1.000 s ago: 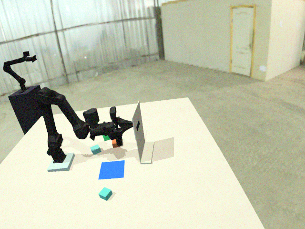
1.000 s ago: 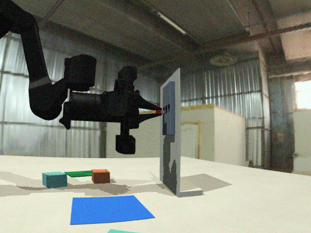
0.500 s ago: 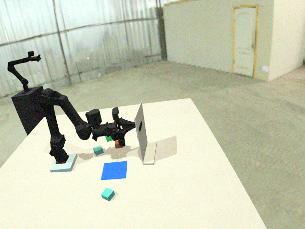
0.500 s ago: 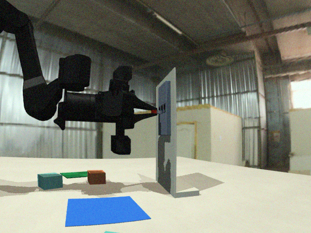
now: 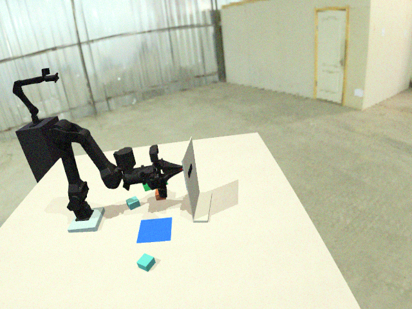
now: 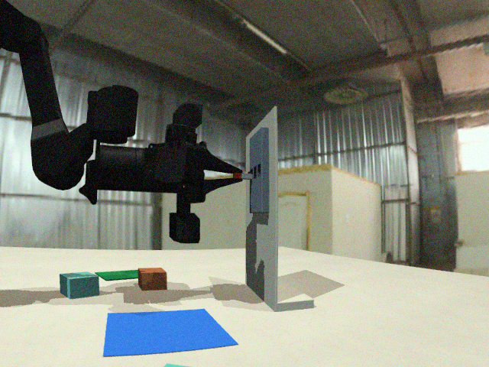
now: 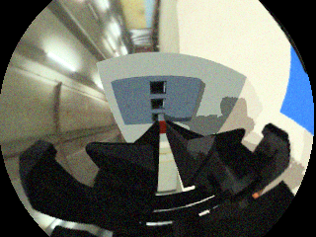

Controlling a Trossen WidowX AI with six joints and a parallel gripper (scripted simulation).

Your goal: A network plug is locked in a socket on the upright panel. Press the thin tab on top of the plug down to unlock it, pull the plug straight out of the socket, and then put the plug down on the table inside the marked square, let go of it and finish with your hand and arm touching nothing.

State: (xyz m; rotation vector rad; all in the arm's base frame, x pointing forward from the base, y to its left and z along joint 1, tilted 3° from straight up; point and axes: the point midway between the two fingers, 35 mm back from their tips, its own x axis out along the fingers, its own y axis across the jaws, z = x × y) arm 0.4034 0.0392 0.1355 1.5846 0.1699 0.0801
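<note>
Right now my gripper tip is 120 mm past the blue marked square, 110 mm to the left of it and 180 mm above it. The rest, counted from my gripper tip: orange block 130 mm behind, 80 mm to the left, 160 mm below; upright panel 30 mm ahead, 10 mm to the right, 60 mm below; network plug 10 mm ahead.
</note>
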